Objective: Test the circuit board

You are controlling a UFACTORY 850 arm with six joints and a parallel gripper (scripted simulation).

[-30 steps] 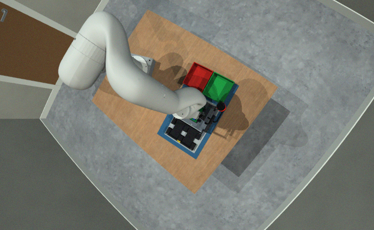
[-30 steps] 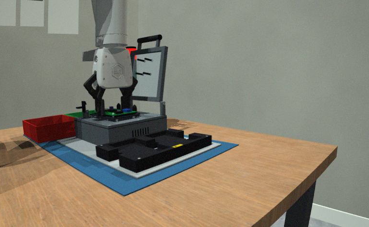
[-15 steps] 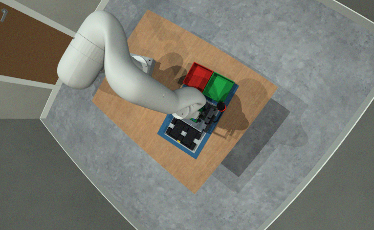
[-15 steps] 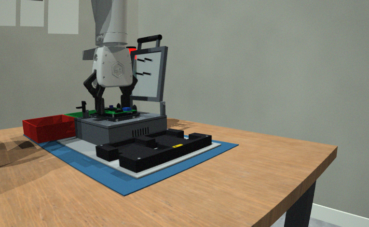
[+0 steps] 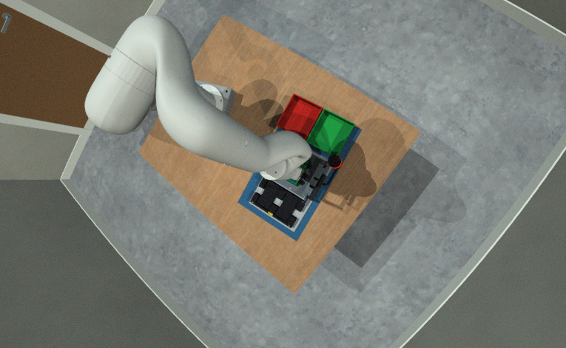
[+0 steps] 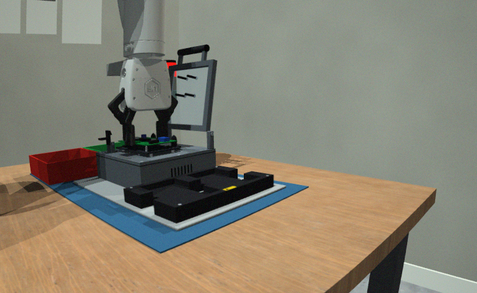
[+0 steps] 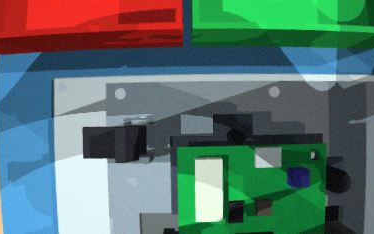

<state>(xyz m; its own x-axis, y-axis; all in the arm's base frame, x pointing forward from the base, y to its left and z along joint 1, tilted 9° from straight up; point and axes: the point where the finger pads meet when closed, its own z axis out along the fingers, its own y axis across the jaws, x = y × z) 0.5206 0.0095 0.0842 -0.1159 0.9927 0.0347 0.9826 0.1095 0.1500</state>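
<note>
My gripper is now 10 mm above the green circuit board. Round my hand: black hook (70 mm behind, 50 mm to the left); then see-through lid (110 mm ahead, 10 mm to the left, 90 mm above); then green bin (20 mm ahead, 200 mm to the left, 80 mm below).
</note>
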